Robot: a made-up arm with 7 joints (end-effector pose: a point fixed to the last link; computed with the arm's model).
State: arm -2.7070 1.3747 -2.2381 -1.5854 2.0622 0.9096 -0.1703
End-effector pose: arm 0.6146 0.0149 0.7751 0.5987 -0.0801 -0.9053
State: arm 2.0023 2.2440 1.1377 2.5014 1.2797 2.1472 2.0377
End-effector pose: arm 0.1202 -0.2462 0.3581 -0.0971 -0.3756 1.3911
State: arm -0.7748 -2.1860 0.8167 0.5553 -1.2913 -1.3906 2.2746
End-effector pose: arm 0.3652 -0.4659 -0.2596 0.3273 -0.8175 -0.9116
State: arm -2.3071 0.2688 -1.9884 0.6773 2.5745 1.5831 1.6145
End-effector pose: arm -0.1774 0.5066 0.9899 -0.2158 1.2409 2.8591
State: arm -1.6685 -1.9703 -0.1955 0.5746 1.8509 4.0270 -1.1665
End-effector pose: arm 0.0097 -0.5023 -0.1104 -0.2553 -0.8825 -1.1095
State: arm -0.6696 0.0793 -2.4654 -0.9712 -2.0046 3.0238 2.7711
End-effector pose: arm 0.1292 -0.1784 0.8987 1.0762 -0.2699 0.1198
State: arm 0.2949 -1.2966 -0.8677 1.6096 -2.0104 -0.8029 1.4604
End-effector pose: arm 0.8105 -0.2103 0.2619 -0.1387 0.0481 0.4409
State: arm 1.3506 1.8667 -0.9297 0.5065 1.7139 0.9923 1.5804
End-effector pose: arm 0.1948 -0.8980 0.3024 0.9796 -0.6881 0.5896
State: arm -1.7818 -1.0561 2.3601 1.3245 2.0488 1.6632 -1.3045
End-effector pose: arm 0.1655 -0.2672 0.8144 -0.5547 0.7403 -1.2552
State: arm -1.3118 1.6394 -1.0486 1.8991 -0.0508 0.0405 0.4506
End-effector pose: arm -0.6199 0.1987 0.5284 -0.5972 2.0844 -1.8836
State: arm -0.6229 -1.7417 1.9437 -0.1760 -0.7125 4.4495 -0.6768
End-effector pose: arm 0.5702 -0.4786 0.1075 -0.9677 -0.8245 0.5732
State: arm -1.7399 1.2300 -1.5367 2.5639 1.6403 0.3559 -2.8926
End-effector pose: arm -0.2713 0.0490 0.4109 0.3290 -0.5808 1.0055
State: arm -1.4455 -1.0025 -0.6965 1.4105 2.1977 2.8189 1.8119
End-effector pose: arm -0.1264 -0.4866 0.3830 -2.0309 0.0872 1.6842
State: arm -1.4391 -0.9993 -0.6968 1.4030 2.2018 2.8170 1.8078
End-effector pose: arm -0.1234 -0.4892 0.3847 -2.0436 0.0832 1.6891
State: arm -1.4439 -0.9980 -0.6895 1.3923 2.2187 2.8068 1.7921
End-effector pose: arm -0.1236 -0.4918 0.3841 -2.0720 0.0749 1.6689
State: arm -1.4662 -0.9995 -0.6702 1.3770 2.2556 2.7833 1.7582
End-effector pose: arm -0.1288 -0.4942 0.3798 -2.1251 0.0594 1.6097
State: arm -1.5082 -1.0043 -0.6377 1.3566 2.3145 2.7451 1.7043
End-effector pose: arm -0.1397 -0.4963 0.3714 -2.2044 0.0372 1.5088
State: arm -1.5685 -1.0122 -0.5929 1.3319 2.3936 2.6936 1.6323
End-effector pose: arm -0.1552 -0.4981 0.3594 -2.3070 0.0110 1.3724
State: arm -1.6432 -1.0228 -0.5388 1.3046 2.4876 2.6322 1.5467
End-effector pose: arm -0.1740 -0.4996 0.3449 -2.4257 -0.0145 1.2136
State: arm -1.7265 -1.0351 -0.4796 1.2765 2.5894 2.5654 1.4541
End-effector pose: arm -0.1943 -0.5010 0.3299 -2.5527 -0.0335 1.0497
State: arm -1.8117 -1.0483 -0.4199 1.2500 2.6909 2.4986 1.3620
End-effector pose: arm -0.2146 -0.5024 0.3160 -2.6784 -0.0416 0.8969
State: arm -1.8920 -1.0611 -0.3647 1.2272 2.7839 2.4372 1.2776
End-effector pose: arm -0.2338 -0.5038 0.3047 -2.7931 -0.0370 0.7683
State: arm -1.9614 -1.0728 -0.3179 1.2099 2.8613 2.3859 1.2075
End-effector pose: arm -0.2507 -0.5046 0.2962 -2.8878 -0.0217 0.6695
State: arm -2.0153 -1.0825 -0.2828 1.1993 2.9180 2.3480 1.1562
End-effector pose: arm -0.2644 -0.5042 0.2903 -2.9555 -0.0009 0.6009
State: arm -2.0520 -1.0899 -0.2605 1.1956 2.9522 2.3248 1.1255
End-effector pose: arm -0.2742 -0.5023 0.2861 -2.9938 0.0199 0.5577
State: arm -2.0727 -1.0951 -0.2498 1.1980 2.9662 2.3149 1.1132
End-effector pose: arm -0.2800 -0.4991 0.2828 -3.0058 0.0367 0.5332
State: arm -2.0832 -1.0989 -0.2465 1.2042 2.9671 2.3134 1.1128
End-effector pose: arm -0.2832 -0.4950 0.2800 -3.0008 0.0498 0.5198
